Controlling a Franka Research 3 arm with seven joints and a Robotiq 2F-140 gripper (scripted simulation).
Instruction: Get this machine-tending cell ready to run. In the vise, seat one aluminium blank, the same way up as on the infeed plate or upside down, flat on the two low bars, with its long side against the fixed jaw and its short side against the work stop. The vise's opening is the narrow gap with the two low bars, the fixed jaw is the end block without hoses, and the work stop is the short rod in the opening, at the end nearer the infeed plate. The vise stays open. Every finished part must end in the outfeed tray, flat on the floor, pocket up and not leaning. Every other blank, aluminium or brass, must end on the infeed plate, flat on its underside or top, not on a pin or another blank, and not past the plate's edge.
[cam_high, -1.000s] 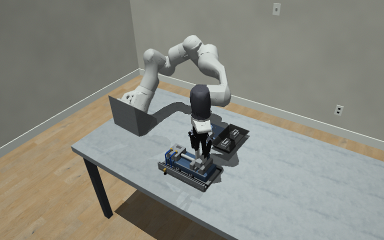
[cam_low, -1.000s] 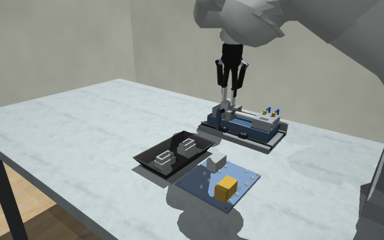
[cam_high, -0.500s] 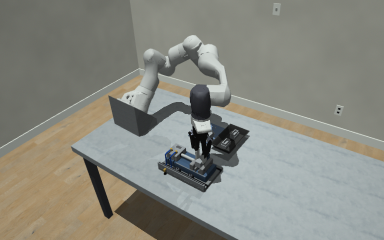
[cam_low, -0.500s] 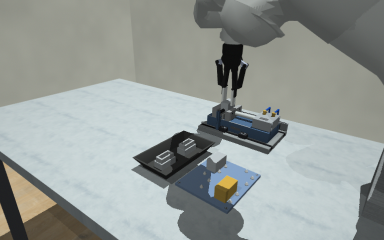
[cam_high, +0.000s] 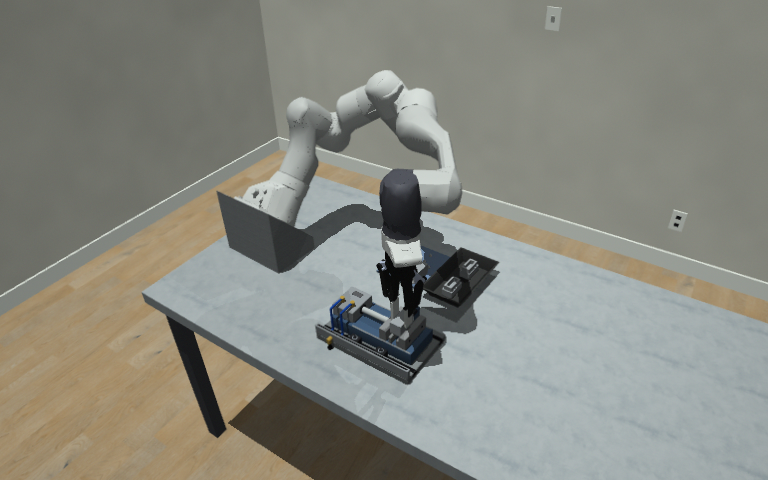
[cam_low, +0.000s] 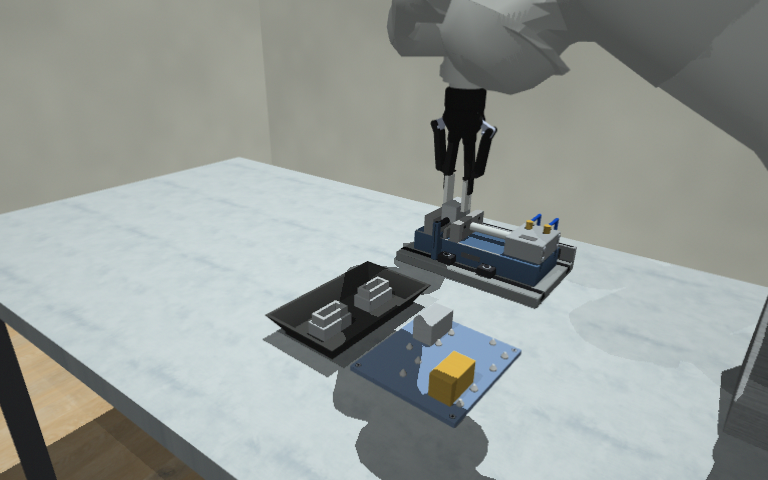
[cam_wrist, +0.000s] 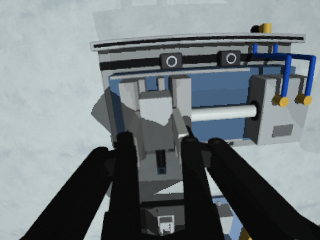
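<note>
The fixed jaw lies 60 mm below my hand, 30 mm ahead of it and 10 mm to the left of it. The rest, counted from my hand: brass blank (370 mm to the left, 220 mm behind, 110 mm below).
</note>
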